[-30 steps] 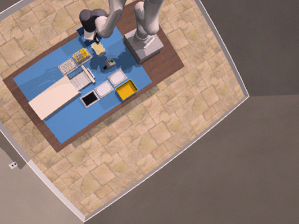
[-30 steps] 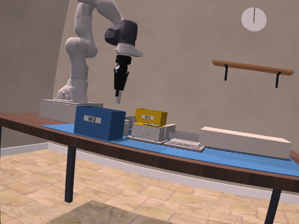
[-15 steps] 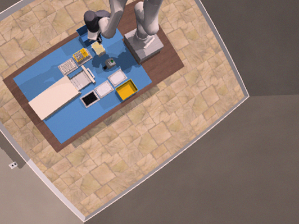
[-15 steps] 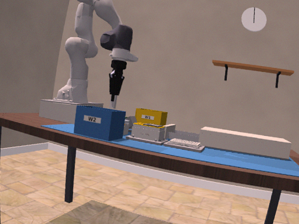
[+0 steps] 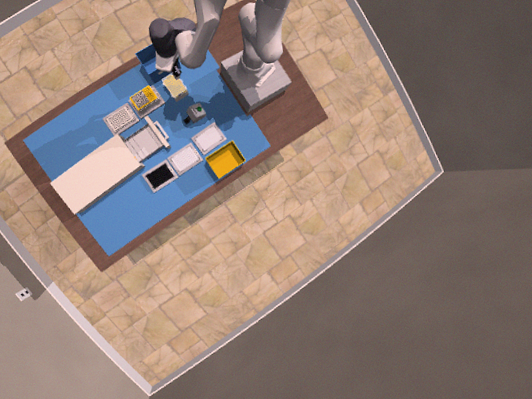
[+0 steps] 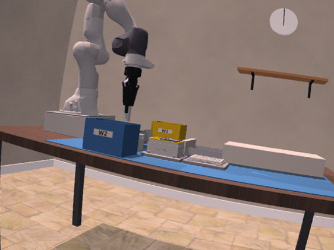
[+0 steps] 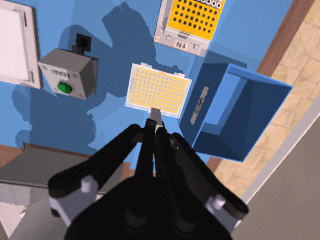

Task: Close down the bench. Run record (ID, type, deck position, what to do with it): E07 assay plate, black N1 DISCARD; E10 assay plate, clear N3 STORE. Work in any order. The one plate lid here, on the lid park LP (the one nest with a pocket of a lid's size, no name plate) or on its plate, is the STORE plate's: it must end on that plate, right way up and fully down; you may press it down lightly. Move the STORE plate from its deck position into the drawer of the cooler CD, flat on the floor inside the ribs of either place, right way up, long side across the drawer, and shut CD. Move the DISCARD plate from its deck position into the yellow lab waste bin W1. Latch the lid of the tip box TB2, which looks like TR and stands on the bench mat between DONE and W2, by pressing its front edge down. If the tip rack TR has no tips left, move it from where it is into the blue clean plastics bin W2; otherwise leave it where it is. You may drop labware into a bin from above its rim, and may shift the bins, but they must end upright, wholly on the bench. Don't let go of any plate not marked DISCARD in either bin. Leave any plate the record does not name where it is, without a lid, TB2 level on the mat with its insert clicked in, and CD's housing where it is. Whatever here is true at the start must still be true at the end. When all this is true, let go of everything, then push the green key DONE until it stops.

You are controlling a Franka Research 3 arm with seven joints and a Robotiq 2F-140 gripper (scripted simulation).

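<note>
Right now the yellow insert is 100 mm below my hand and 30 mm ahead of it. From my hand the other things lie so: blue bin W2: 160 mm to the right, 110 mm below, 10 mm ahead; then box: 110 mm below, 30 mm ahead; then green key DONE: 180 mm to the left, 90 mm below, 10 mm ahead.
</note>
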